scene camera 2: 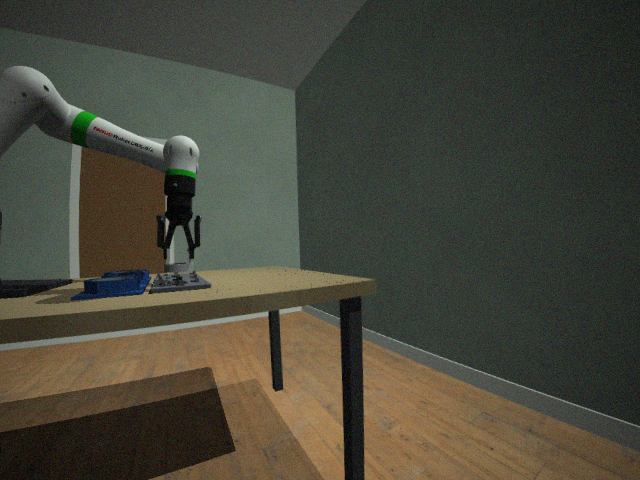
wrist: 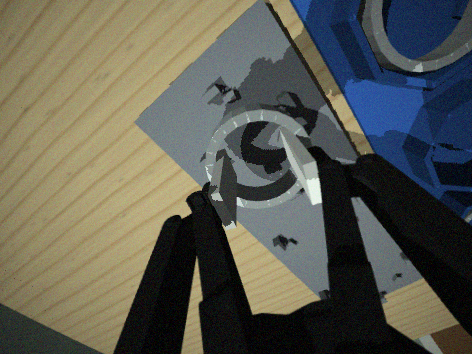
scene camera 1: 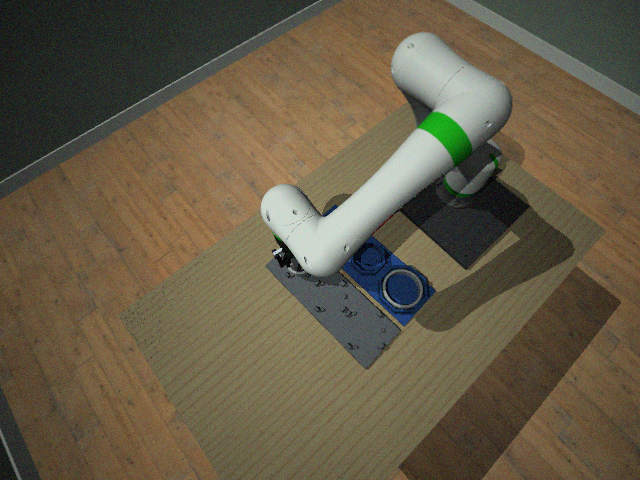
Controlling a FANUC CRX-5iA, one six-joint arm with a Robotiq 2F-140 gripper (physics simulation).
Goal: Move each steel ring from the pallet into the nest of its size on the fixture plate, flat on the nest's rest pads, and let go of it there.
Note:
In view: my gripper (scene camera 2: 179, 270), a grey fixture plate (scene camera 1: 364, 330) and a blue pallet (scene camera 1: 369, 283).
My gripper also shows in the wrist view (wrist: 256, 153). The grey fixture plate is seen too in scene camera 2 (scene camera 2: 202, 284) and in the wrist view (wrist: 253, 57). The blue pallet shows as well in the wrist view (wrist: 385, 111).

